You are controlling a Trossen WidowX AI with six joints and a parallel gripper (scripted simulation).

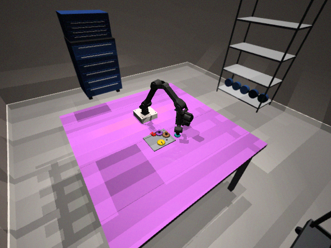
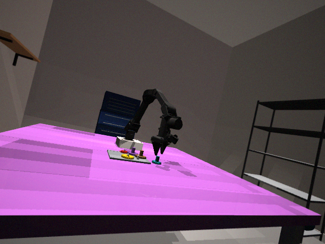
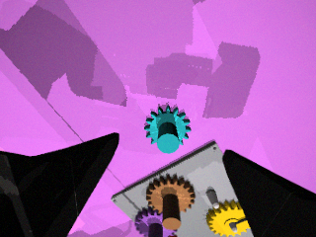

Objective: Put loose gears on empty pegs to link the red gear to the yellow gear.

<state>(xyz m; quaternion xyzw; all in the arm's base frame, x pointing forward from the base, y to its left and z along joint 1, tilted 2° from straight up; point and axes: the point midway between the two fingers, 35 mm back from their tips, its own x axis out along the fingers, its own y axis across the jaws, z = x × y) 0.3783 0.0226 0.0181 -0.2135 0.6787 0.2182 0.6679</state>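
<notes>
My gripper tip is 3 cm above the cyan gear. The rest, counted from my gripper tip: yellow gear (16 cm to the right, 4 cm behind, 3 cm below); then purple gear (12 cm behind, 10 cm to the right, 2 cm below); then brown gear (7 cm to the right, 7 cm behind, 2 cm below).
</notes>
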